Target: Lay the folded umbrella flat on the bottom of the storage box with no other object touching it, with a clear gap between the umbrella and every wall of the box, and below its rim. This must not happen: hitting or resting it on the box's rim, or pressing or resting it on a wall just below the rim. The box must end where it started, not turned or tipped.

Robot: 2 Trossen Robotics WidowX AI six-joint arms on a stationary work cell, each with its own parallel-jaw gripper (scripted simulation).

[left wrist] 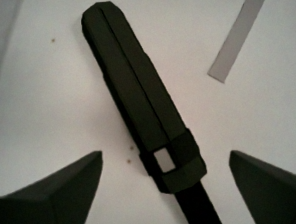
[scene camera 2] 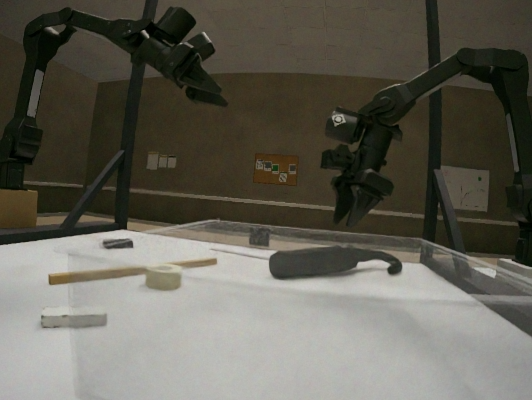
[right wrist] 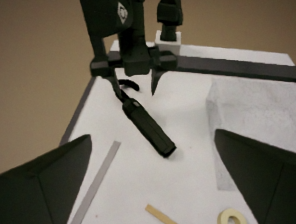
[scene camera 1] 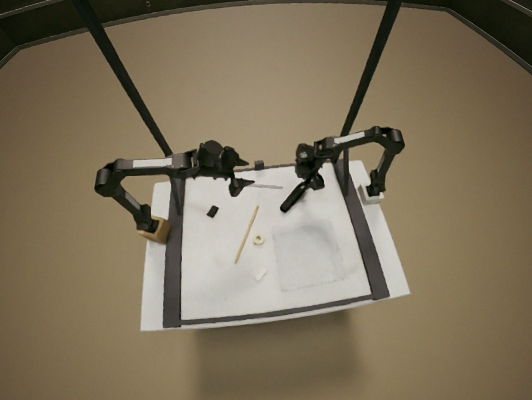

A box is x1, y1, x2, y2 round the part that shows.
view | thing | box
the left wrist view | my left gripper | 0, 150, 295, 223
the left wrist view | folded black umbrella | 81, 1, 221, 223
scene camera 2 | my left gripper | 321, 144, 393, 227
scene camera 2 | my right gripper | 155, 32, 227, 107
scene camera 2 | clear storage box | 52, 220, 531, 399
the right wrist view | my left gripper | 89, 28, 177, 98
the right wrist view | my right gripper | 0, 128, 295, 223
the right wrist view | folded black umbrella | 112, 79, 175, 157
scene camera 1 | my right gripper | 212, 146, 254, 196
